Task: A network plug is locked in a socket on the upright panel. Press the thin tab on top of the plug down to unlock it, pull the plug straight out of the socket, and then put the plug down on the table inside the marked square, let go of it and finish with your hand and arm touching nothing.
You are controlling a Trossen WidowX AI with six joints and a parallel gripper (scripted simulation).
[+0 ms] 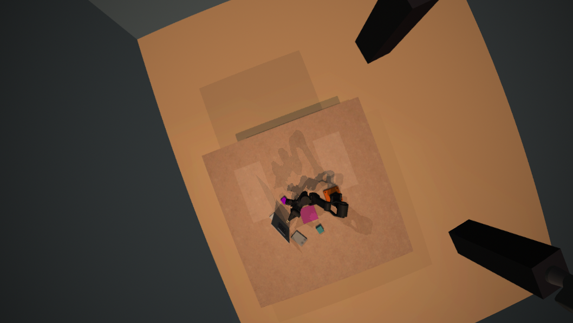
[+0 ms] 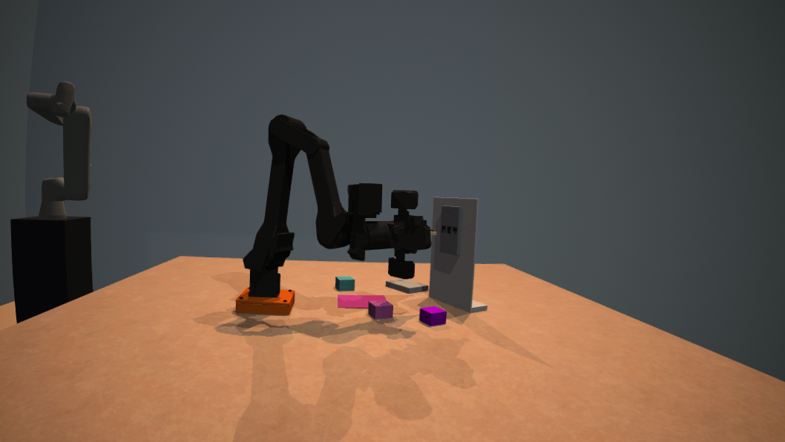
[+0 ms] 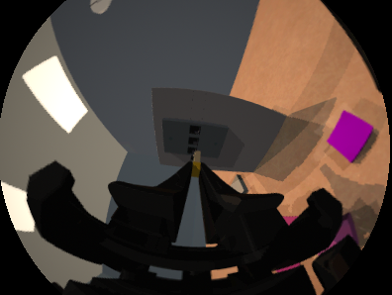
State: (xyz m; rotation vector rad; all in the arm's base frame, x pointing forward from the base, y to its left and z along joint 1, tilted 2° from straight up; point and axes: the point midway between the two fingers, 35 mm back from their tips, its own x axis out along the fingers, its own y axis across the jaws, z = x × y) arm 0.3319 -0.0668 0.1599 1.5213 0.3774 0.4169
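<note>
My gripper tip is 130 mm past the pink marked square, 80 mm to the right of it and 180 mm above it. From my gripper tip the other things lie so: flat grey slab (20 mm ahead, 210 mm to the left, 170 mm below); network plug (right at my gripper tip); grey upright panel (80 mm ahead, 30 mm to the left, 60 mm below).
</note>
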